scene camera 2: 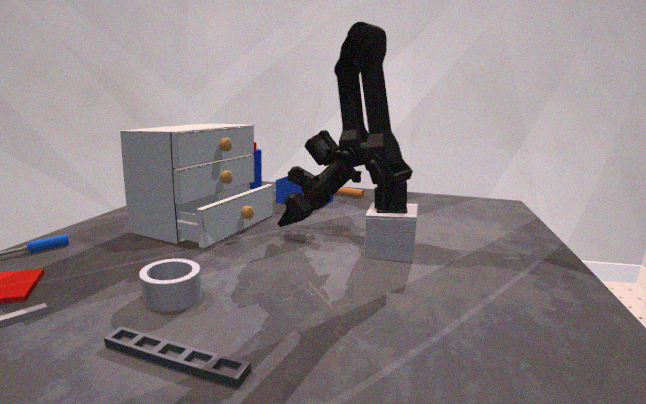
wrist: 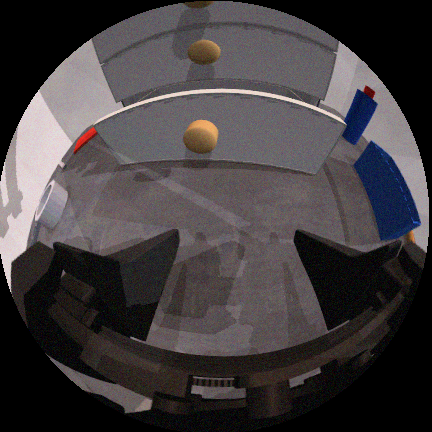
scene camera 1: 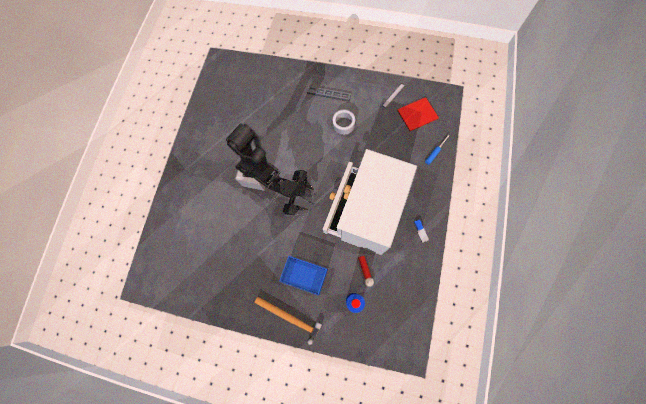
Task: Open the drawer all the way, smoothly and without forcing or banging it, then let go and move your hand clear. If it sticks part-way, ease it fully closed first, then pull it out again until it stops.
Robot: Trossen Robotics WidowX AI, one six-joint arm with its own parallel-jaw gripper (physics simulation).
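Places are measured from the arm's base along level axes (x ahead, y left, z up), in metres.
Where they show: gripper, fingertip midpoint: [scene camera 2: 286, 220] [wrist: 239, 235] [scene camera 1: 310, 199]; arm's base, link origin: [scene camera 2: 391, 209] [scene camera 1: 251, 170].
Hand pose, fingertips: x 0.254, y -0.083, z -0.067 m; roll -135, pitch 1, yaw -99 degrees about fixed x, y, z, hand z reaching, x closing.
Each offset is from my fingertips to the top centre of the thing. "spot": to the spot under its first point.
The white cabinet {dx +0.249, dy -0.021, dz +0.228 m} [scene camera 1: 380, 200] [scene camera 2: 150, 185] has three drawers with round orange knobs. Its bottom drawer [scene camera 1: 338, 198] [scene camera 2: 225, 220] [wrist: 260, 132] stands partly out, and the two above it are shut. The bottom drawer's knob {spot: dx +0.094, dy +0.013, dz +0.035 m} [scene camera 1: 332, 196] [scene camera 2: 247, 212] [wrist: 201, 136] is in plain view, with nothing touching it. My gripper [scene camera 1: 309, 198] [scene camera 2: 289, 207] [wrist: 239, 235] is open and empty. It is in front of the drawer, apart from the knob, low above the mat and tilted downward. How far the drawer's travel reaches cannot be told.
A blue tray {dx +0.017, dy -0.317, dz +0.045 m} [scene camera 1: 304, 275] [scene camera 2: 289, 191] [wrist: 387, 192] lies to one side of the drawer, with a hammer {dx -0.038, dy -0.491, dz -0.004 m} [scene camera 1: 284, 314] beyond it. A white ring {dx +0.105, dy +0.378, dz +0.018 m} [scene camera 1: 336, 126] [scene camera 2: 172, 295] [wrist: 57, 207] stands on the other side. A red-handled tool {dx +0.260, dy -0.272, dz +0.003 m} [scene camera 1: 365, 267] and a blue cylinder {dx +0.224, dy -0.395, dz +0.153 m} [scene camera 1: 355, 296] are near the cabinet's end.
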